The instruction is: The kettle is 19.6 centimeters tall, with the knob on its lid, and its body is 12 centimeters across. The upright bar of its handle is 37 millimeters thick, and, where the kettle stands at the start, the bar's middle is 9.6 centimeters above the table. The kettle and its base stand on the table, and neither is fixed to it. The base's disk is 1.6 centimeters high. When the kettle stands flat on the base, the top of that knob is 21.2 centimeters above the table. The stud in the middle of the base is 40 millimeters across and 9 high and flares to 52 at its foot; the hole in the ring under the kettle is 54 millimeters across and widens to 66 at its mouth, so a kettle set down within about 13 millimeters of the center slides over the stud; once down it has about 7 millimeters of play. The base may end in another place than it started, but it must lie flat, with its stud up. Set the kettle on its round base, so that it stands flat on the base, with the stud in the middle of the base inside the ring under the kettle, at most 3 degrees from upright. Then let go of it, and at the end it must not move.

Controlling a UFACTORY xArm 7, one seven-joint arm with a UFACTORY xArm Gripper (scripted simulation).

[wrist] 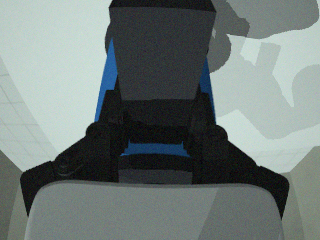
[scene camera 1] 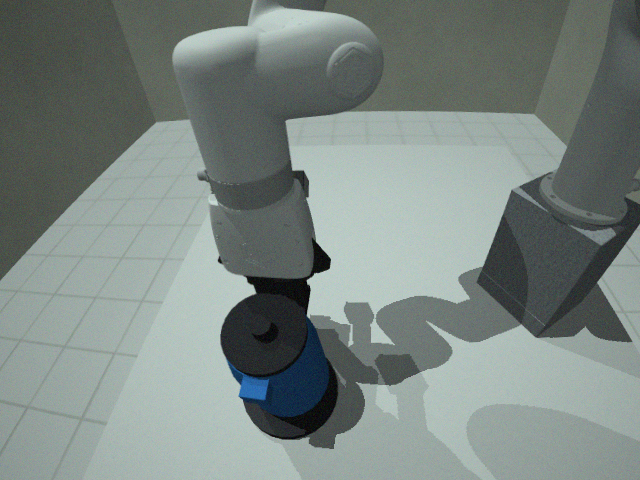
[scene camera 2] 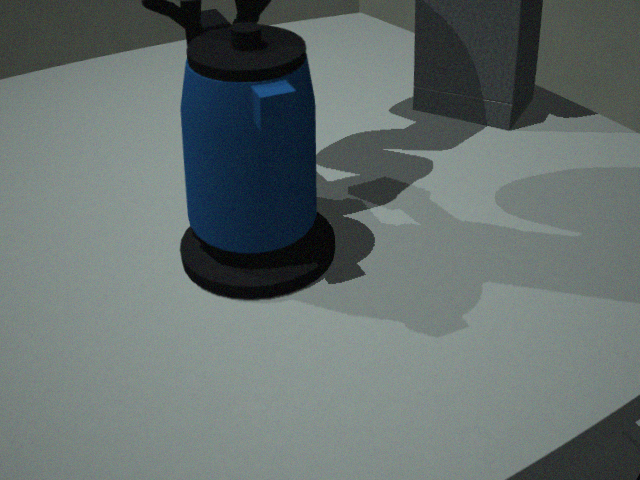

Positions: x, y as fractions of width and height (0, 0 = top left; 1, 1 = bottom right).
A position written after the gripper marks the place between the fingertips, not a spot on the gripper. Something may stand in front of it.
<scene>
In view: the gripper (scene camera 1: 0.44, 0.62), a blue kettle (scene camera 2: 0.39, 0.41) and a round black base (scene camera 2: 0.44, 0.57).
The blue kettle shows as well in the wrist view (wrist: 0.50, 0.24) and in scene camera 1 (scene camera 1: 0.44, 0.74). The round black base shows as well in scene camera 1 (scene camera 1: 0.45, 0.89). The gripper is seen too in the wrist view (wrist: 0.49, 0.36).
</scene>
